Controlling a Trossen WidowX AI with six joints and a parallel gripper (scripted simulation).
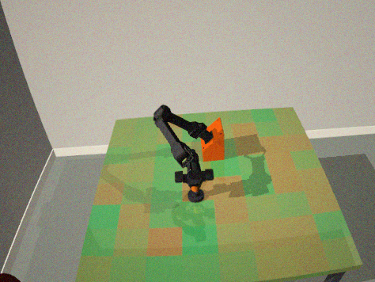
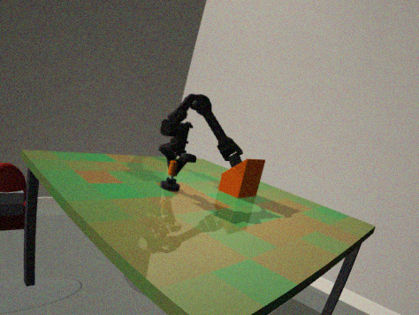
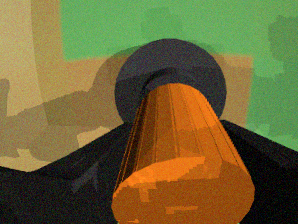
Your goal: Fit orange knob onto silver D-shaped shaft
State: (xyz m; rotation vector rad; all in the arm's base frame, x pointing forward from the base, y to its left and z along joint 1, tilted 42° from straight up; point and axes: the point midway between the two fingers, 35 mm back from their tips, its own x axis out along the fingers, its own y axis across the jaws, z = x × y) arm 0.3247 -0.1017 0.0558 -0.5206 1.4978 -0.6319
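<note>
The round pedestal lies 4 cm below my gripper tip. Round my gripper tip: orange knob (3 cm above).
</note>
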